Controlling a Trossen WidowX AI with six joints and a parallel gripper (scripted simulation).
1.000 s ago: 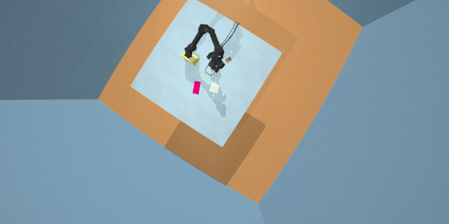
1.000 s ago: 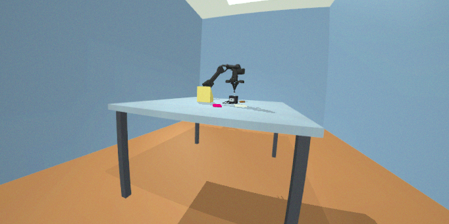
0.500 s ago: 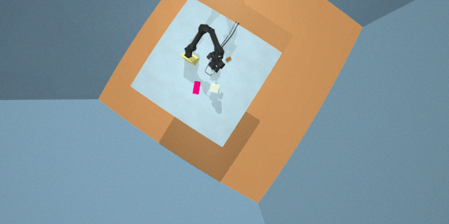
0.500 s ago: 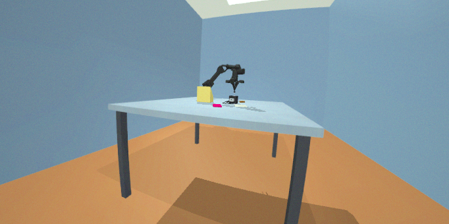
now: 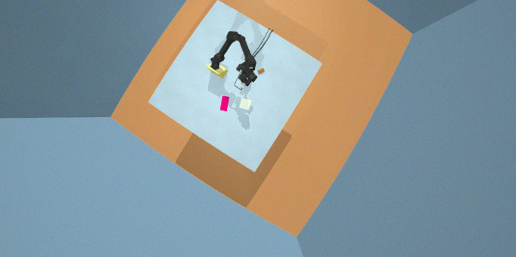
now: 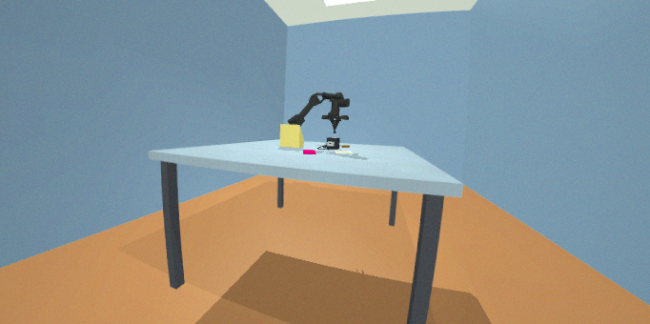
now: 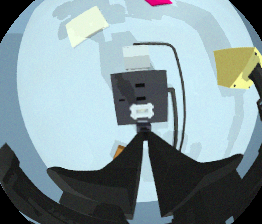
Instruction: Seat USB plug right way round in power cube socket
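The USB plug lies 2 cm below my gripper tip. From my gripper tip the other things lie so: USB socket (6 cm below); cream pad (21 cm to the right, 13 cm below, 12 cm ahead); small block (14 cm to the left, 13 cm below, 5 cm ahead).
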